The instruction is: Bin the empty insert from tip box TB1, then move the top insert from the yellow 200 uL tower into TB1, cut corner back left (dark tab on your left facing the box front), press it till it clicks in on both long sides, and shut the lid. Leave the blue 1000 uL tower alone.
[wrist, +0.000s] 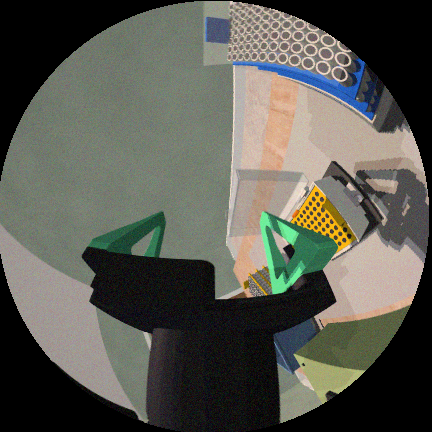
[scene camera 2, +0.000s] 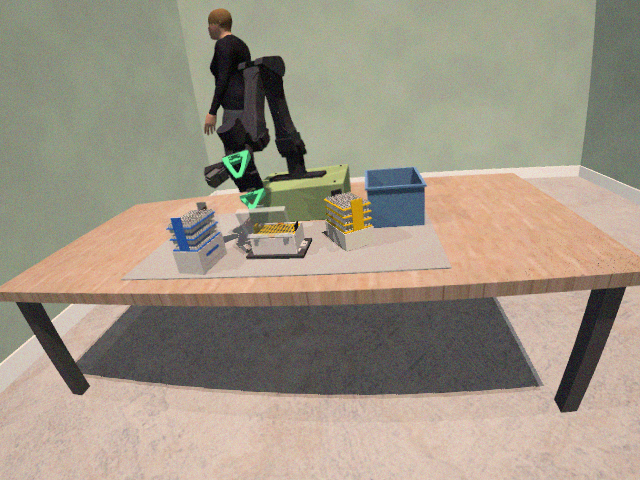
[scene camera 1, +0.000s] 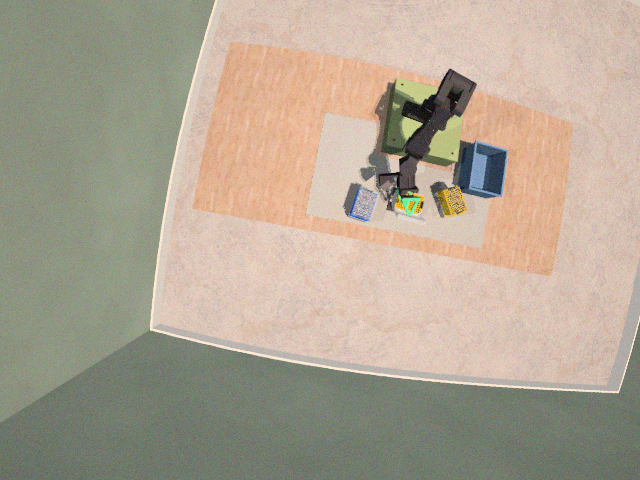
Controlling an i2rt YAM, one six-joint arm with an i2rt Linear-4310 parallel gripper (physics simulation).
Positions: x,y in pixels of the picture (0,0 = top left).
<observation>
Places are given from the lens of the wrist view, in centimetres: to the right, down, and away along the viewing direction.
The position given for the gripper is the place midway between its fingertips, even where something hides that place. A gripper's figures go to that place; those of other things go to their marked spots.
gripper (wrist: 212,216): 0, 0, 13
yellow perforated insert (wrist: 317,213): 13, 0, 14
tip box lid (wrist: 275,191): 8, -3, 16
blue bin (wrist: 286,342): 19, 33, 22
The marked spots on the tip box lid and the blue bin are 38 cm apart.
</observation>
